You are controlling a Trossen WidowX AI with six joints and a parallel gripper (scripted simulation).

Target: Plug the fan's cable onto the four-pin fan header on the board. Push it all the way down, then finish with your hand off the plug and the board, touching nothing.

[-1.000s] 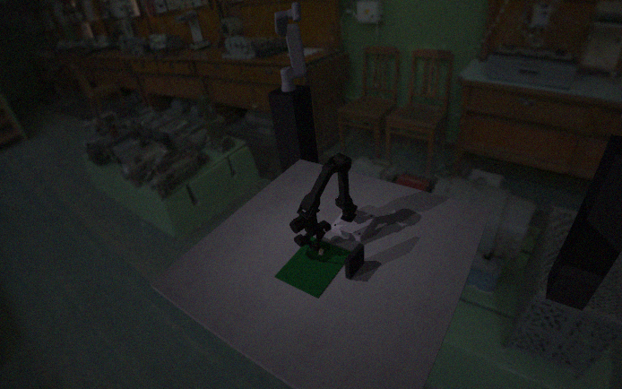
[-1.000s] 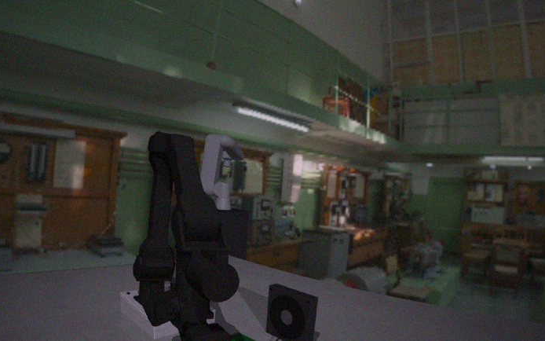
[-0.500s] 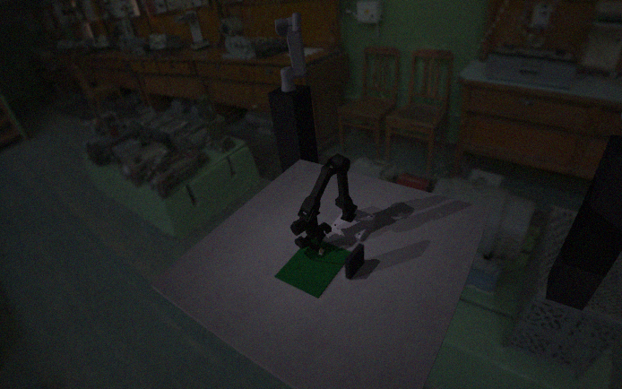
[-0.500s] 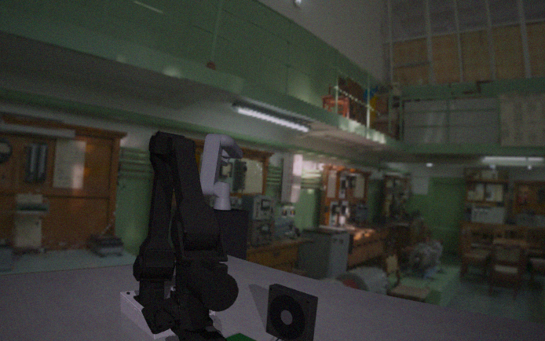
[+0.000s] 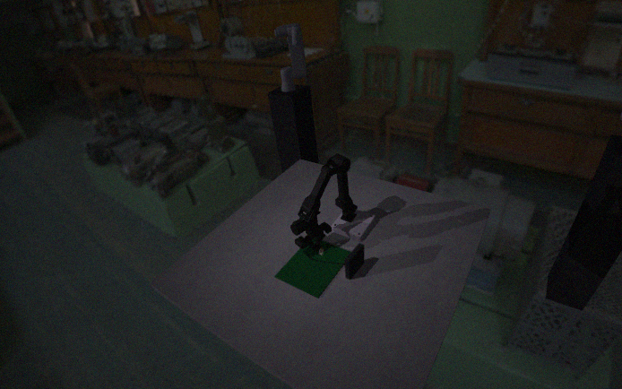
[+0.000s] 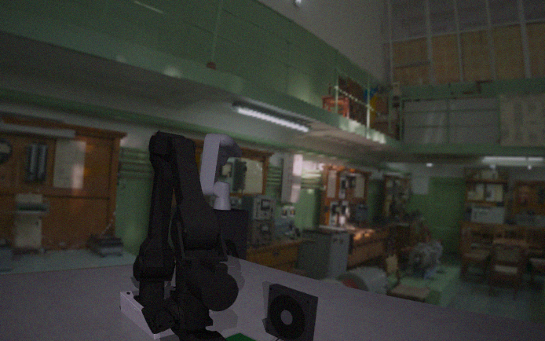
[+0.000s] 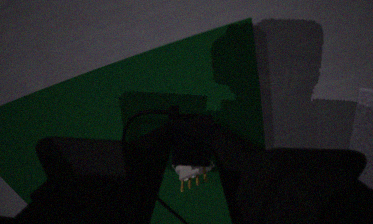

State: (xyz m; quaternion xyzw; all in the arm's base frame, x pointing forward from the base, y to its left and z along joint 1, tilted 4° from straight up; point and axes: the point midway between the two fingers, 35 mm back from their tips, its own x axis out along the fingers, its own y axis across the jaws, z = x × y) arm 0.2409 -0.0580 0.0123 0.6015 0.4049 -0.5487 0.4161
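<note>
My gripper tip is now 3 cm short of the black fan, 23 cm to the right of it and 5 cm below it. The rest, counted from my gripper tip: green board 9 cm ahead, 5 cm to the left, 2 cm below; dark plug 1 cm to the left, 1 cm above.
</note>
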